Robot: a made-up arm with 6 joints. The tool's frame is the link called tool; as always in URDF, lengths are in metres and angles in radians.
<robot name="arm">
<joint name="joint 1" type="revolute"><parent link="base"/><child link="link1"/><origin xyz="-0.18 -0.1 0.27"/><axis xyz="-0.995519 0.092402 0.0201"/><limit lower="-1.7" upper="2.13"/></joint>
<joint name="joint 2" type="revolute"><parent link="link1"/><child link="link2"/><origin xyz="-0.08 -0.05 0.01"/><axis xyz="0 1 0"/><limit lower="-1.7" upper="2.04"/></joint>
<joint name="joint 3" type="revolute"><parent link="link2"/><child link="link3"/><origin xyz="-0.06 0.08 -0.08"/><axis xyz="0.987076 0.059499 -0.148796"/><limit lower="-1.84" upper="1.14"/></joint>
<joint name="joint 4" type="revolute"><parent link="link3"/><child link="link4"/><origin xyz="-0.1 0.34 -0.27"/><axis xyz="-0.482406 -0.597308 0.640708"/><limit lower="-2.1" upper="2.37"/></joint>
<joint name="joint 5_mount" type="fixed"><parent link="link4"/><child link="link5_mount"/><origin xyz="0.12 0.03 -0.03"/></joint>
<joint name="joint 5" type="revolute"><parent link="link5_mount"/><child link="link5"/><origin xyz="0.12 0.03 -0.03"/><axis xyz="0.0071 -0.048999 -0.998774"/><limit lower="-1.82" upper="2.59"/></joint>
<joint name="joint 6" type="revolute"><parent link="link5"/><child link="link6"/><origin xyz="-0.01 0.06 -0.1"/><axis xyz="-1 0 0"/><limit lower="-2.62" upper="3.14"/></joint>
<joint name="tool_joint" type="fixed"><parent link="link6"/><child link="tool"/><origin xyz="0.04 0.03 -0.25" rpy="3.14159 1.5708 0"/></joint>
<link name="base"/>
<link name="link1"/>
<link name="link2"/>
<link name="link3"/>
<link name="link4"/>
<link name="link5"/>
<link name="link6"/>
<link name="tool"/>
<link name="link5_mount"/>
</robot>
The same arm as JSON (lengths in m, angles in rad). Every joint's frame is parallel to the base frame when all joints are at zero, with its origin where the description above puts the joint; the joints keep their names.
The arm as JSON. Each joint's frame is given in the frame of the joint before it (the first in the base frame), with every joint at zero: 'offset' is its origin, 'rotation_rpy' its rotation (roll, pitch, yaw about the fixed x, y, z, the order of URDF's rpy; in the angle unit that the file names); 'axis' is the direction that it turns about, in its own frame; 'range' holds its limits. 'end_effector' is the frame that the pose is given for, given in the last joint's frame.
{"length_unit": "m", "angle_unit": "rad", "chain": [{"id": "joint 1", "offset": [-0.18, -0.1, 0.27], "rotation_rpy": [0.0, 0.0, 0.0], "axis": [-0.995519, 0.092402, 0.0201], "range": [-1.7, 2.13]}, {"id": "joint 2", "offset": [-0.08, -0.05, 0.01], "rotation_rpy": [0.0, 0.0, 0.0], "axis": [0.0, 1.0, 0.0], "range": [-1.7, 2.04]}, {"id": "joint 3", "offset": [-0.06, 0.08, -0.08], "rotation_rpy": [0.0, 0.0, 0.0], "axis": [0.987076, 0.059499, -0.148796], "range": [-1.84, 1.14]}, {"id": "joint 4", "offset": [-0.1, 0.34, -0.27], "rotation_rpy": [0.0, 0.0, 0.0], "axis": [-0.482406, -0.597308, 0.640708], "range": [-2.1, 2.37]}, {"id": "joint 5", "offset": [0.24, 0.06, -0.06], "rotation_rpy": [0.0, 0.0, 0.0], "axis": [0.0071, -0.048999, -0.998774], "range": [-1.82, 2.59]}, {"id": "joint 6", "offset": [-0.01, 0.06, -0.1], "rotation_rpy": [0.0, 0.0, 0.0], "axis": [-1.0, 0.0, 0.0], "range": [-2.62, 3.14]}], "end_effector": {"offset": [0.04, 0.03, -0.25], "rotation_rpy": [3.1416, 1.5708, 0.0]}}
